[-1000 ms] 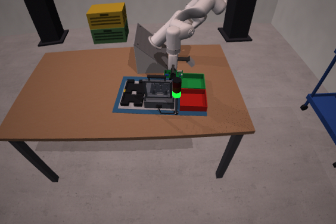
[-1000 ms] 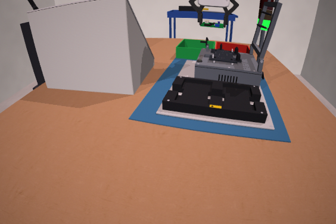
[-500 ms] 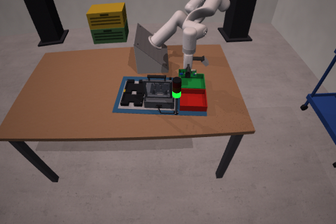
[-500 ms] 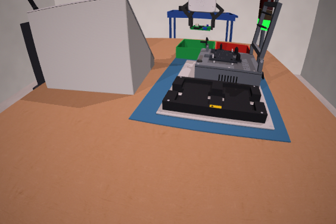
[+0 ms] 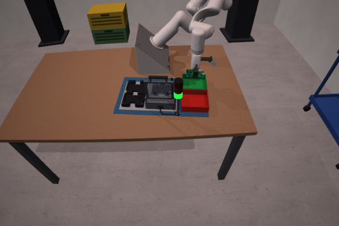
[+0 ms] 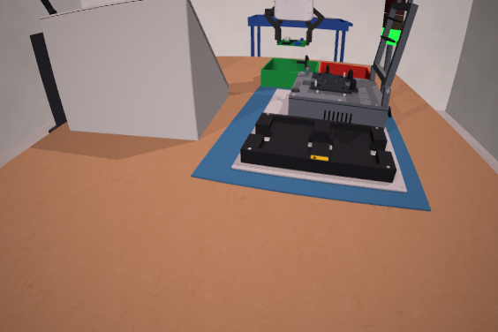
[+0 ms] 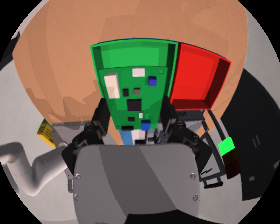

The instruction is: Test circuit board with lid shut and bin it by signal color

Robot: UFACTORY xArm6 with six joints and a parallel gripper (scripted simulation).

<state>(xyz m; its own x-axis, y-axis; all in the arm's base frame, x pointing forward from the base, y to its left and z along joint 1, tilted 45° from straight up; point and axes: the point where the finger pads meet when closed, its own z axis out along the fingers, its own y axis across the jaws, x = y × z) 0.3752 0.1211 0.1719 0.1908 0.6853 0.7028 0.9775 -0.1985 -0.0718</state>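
Now: the green bin 11 cm below my hand. Also, from my hand: latch hook 1 cm ahead, 15 cm to the right, 3 cm below; green circuit board 1 cm below; red bin 15 cm ahead, 3 cm to the right, 11 cm below.
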